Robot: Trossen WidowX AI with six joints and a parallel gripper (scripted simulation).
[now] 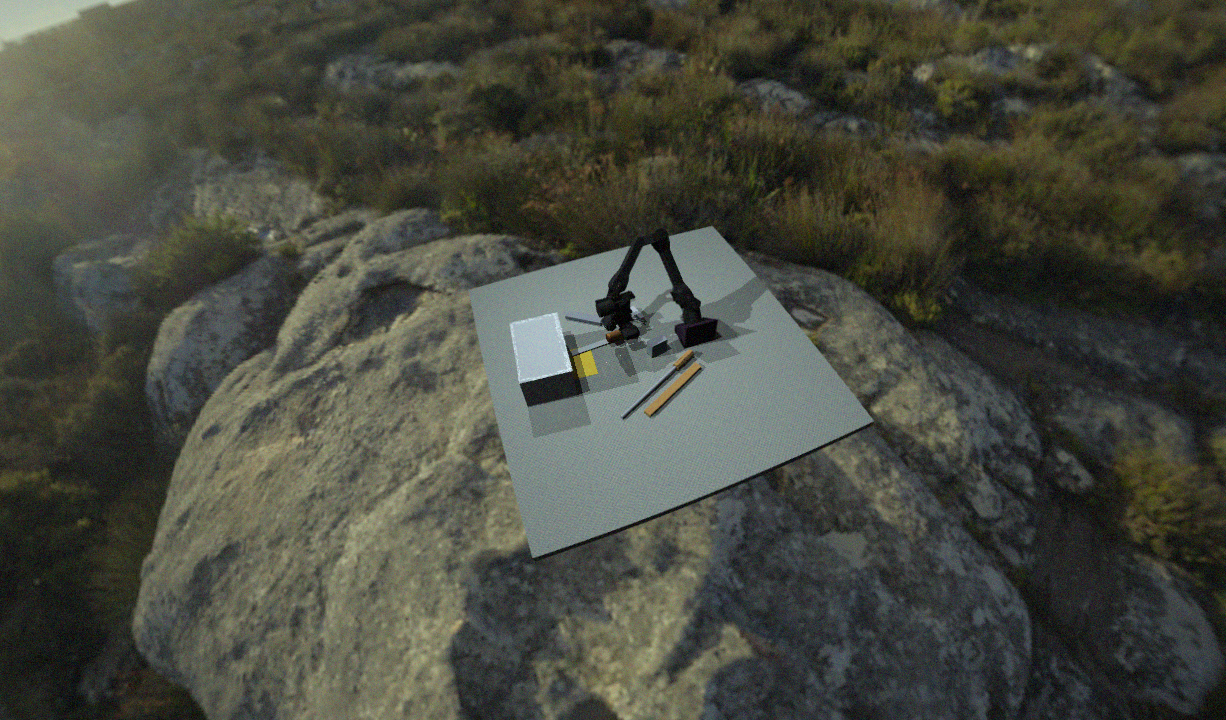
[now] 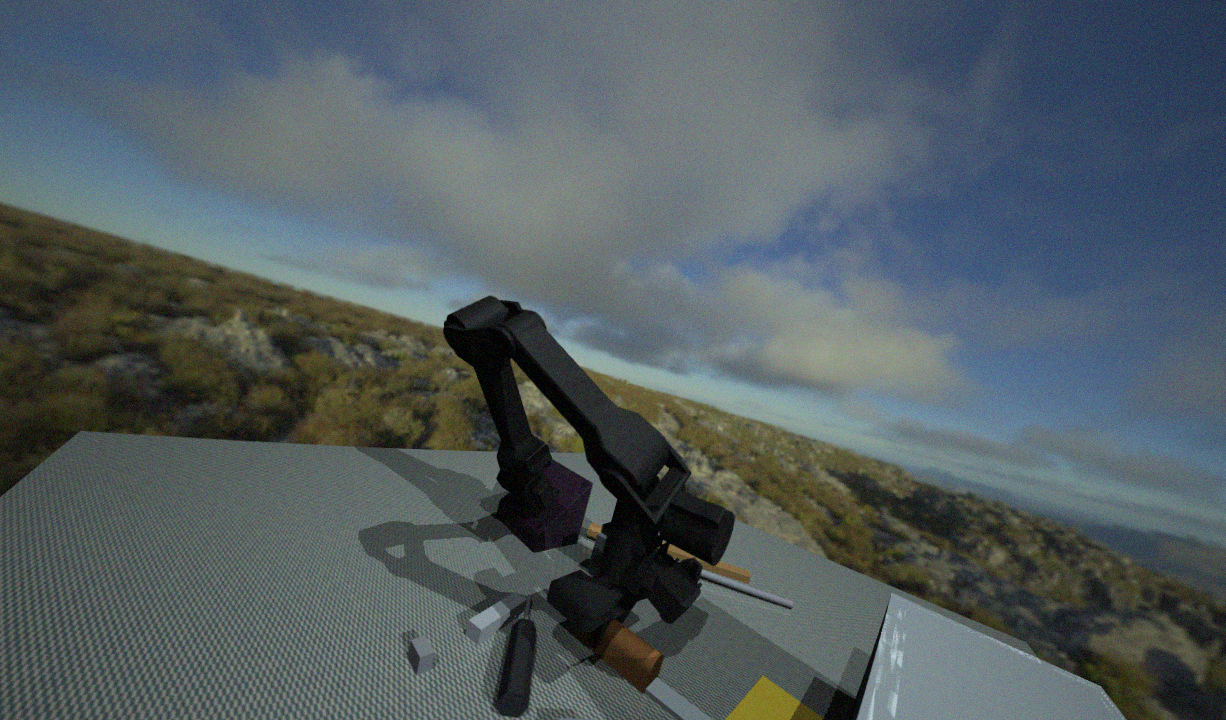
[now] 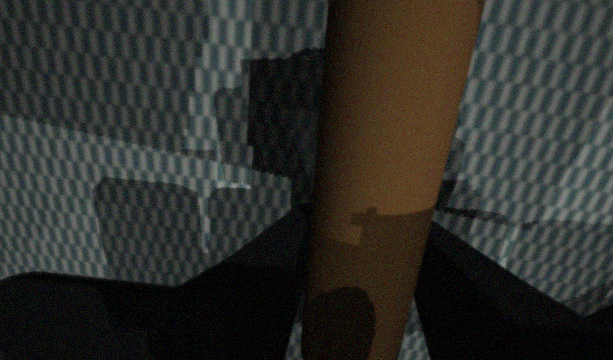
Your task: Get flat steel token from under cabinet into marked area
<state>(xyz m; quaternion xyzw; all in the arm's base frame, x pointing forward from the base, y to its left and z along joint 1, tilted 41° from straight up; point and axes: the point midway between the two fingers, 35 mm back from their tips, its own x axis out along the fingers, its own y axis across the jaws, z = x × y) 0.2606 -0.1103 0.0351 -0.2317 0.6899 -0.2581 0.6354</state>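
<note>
Right now the grey bar is 100 mm behind my gripper tip and 80 mm to the right of it. From my gripper tip the other things lie so: grey block 80 mm behind, 130 mm to the left, 30 mm above; small grey cube 90 mm behind, 180 mm to the right; wooden stick 60 mm behind, 330 mm to the left.
</note>
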